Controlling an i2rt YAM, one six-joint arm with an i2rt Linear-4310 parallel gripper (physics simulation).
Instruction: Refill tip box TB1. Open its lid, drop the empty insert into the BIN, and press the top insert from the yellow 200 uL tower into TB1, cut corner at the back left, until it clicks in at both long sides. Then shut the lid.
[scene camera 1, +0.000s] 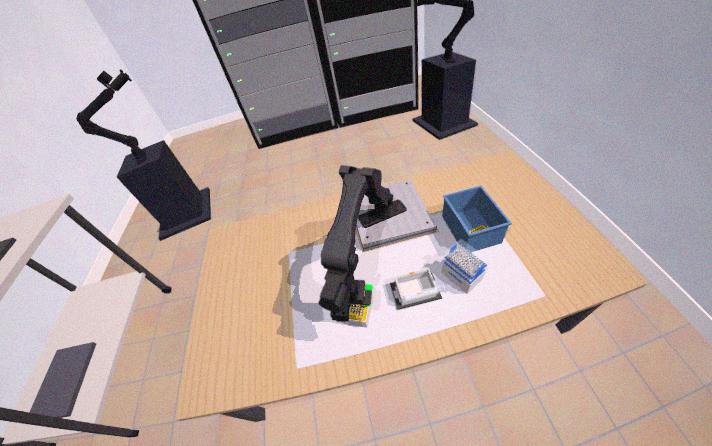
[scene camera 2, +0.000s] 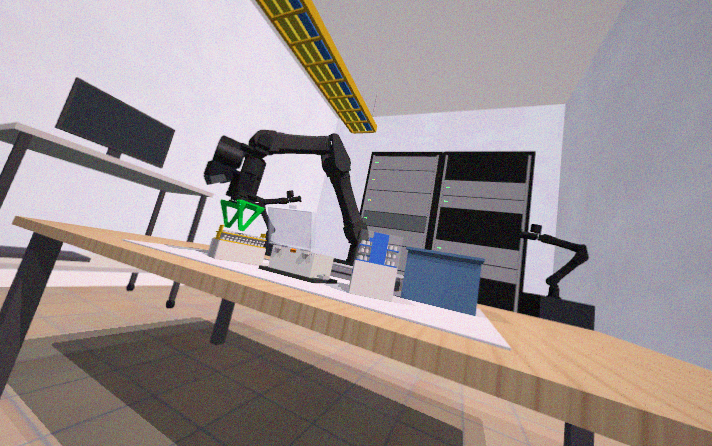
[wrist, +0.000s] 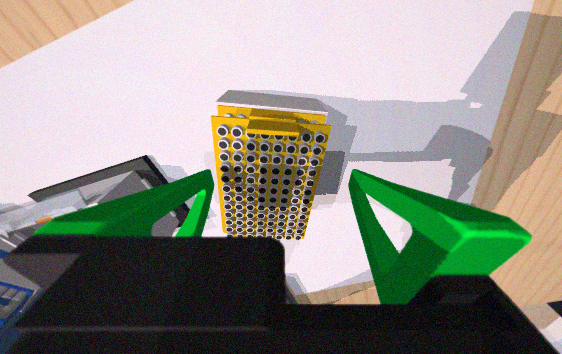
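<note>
The yellow tower (scene camera 1: 358, 313) (scene camera 2: 236, 252) (wrist: 265, 200) stands on the white mat. In the wrist view a strip of the insert below shows past the top insert's far edge, so the top one looks shifted or tilted; I cannot tell which. My gripper (scene camera 2: 234, 227) (wrist: 281, 177) is open, with its green fingertips on either side of the tower's width, above it. The arm hides part of the tower in scene view 1. TB1 (scene camera 2: 299, 265) stands beside it with its clear lid (scene camera 2: 290, 228) raised and no insert visible inside. A yellow insert (scene camera 1: 478, 229) lies in the blue BIN (scene camera 1: 488, 239) (scene camera 2: 441, 283).
A blue tower (scene camera 1: 465, 266) (scene camera 2: 373, 281) (wrist: 15, 300) stands between TB1 and the BIN. TB1 sits in a dark holder (scene camera 2: 270, 271) (wrist: 150, 167). The grey base plate (scene camera 1: 415, 210) of the arm is behind the mat (scene camera 1: 325, 346).
</note>
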